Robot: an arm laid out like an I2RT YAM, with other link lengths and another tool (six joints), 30 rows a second.
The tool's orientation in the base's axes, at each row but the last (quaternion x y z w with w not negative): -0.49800, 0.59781, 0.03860, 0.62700; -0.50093, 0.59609, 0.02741, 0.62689; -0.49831, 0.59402, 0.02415, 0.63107; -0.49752, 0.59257, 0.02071, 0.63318; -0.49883, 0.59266, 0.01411, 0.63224; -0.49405, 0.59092, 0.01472, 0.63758; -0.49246, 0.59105, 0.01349, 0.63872; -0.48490, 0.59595, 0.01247, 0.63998
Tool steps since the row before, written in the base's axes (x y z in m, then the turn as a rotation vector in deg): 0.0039, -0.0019, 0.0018, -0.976, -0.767, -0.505; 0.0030, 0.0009, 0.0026, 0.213, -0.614, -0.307; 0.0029, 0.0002, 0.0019, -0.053, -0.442, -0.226; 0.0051, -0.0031, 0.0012, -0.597, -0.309, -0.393; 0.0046, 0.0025, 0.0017, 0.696, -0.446, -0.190; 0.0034, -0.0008, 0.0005, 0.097, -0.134, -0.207; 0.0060, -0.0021, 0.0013, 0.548, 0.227, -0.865; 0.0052, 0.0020, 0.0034, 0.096, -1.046, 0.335
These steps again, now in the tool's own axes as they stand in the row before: 0.0007, -0.0045, 0.0011, 0.542, 0.536, -1.102; -0.0017, -0.0030, 0.0022, 0.645, -0.257, -0.187; -0.0007, -0.0028, 0.0019, 0.408, -0.053, -0.283; 0.0023, -0.0054, 0.0015, 0.300, 0.450, -0.560; -0.0014, -0.0026, 0.0047, 0.608, -0.531, 0.261; 0.0011, -0.0028, 0.0019, 0.264, 0.000, 0.024; 0.0020, -0.0055, 0.0029, 0.701, 0.319, 0.712; -0.0023, -0.0041, 0.0046, 0.356, -0.814, -0.653
